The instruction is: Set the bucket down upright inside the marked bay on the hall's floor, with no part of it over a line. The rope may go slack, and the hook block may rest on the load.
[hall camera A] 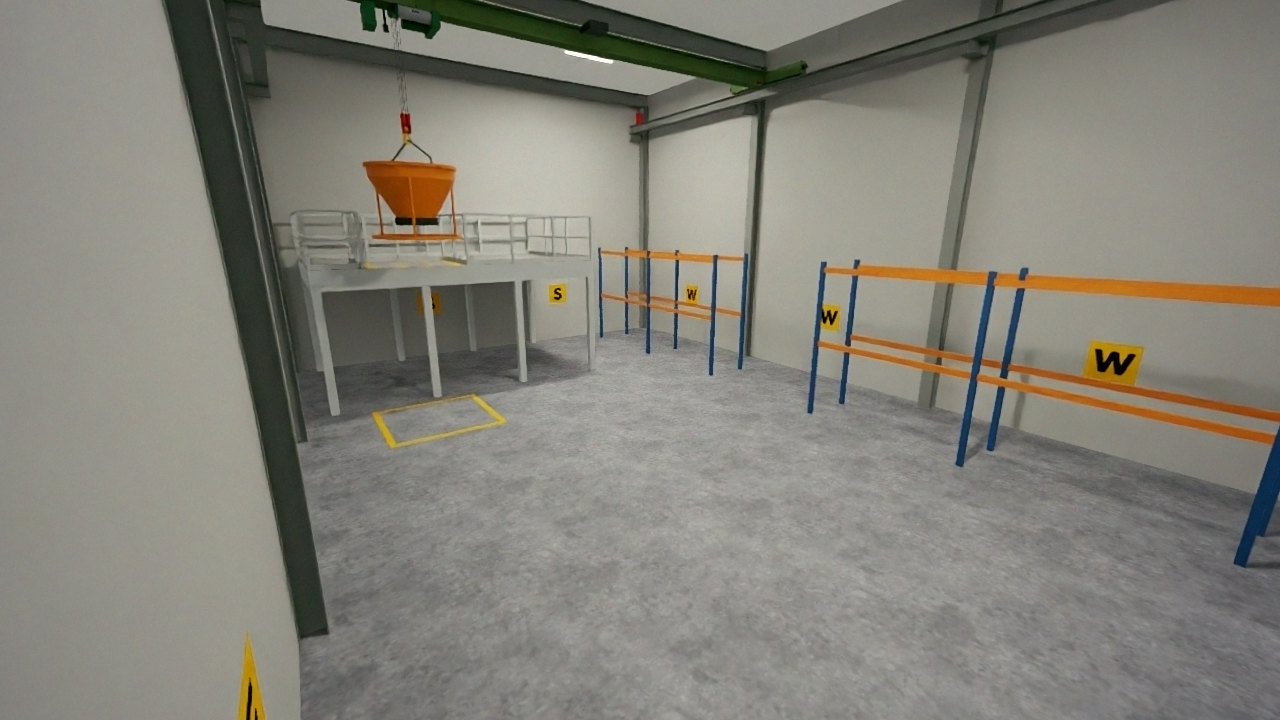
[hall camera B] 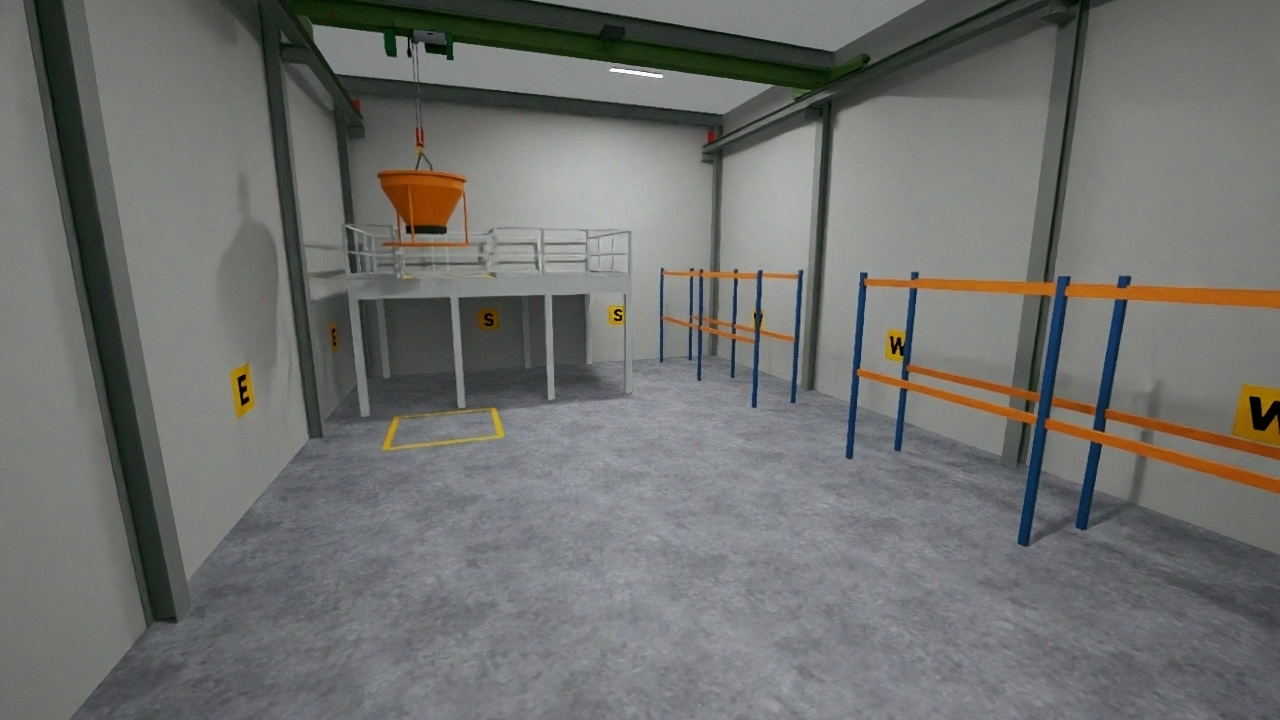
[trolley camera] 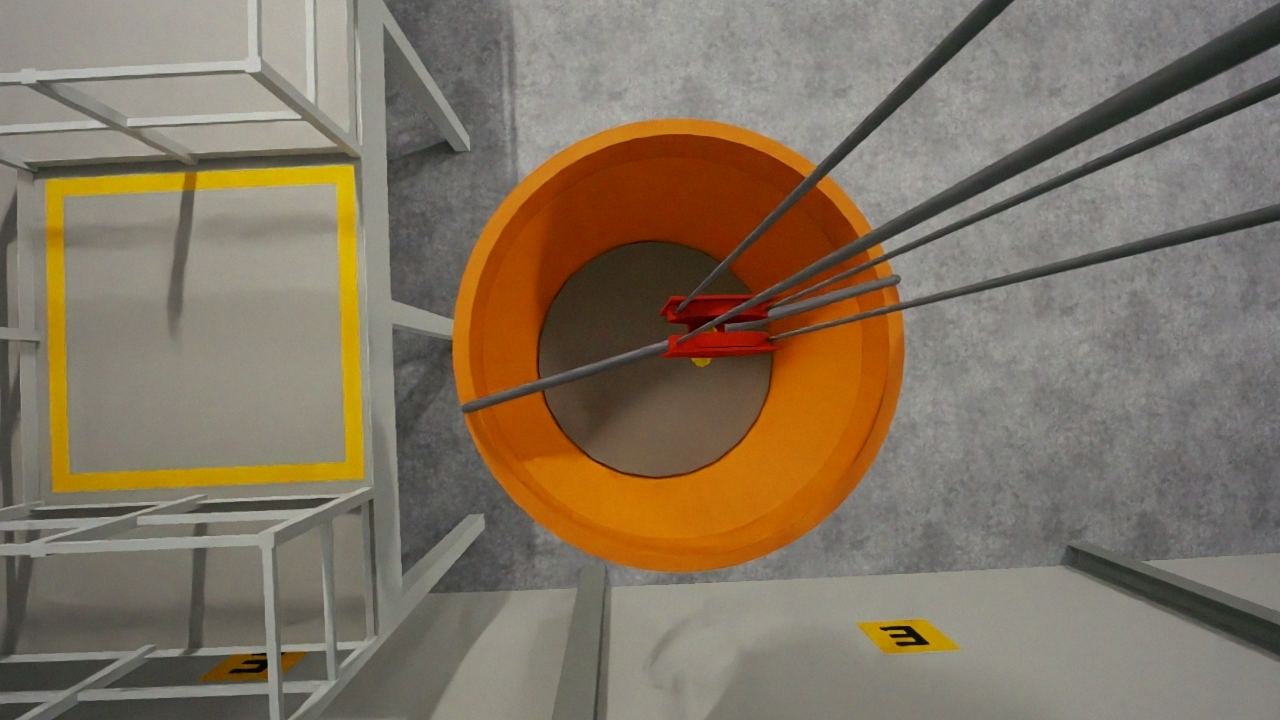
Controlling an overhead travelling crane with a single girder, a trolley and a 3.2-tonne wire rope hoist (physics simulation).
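Observation:
An orange conical bucket hangs upright, high above the floor, its base ring at about the height of the platform railings in both hall views. The red hook block is above it, its yellow hook holding the bucket's bail, with the ropes running up to the trolley. The marked bay, a yellow outline, lies on the floor in front of the platform. No bay line on the floor shows in the trolley view; the bucket covers a large part of the floor there.
The grey platform stands beside the bay. Its railings and a yellow square on its deck are left of the bucket in the trolley view. A wall is near the bucket's lower side there. Blue-orange racks stand at right.

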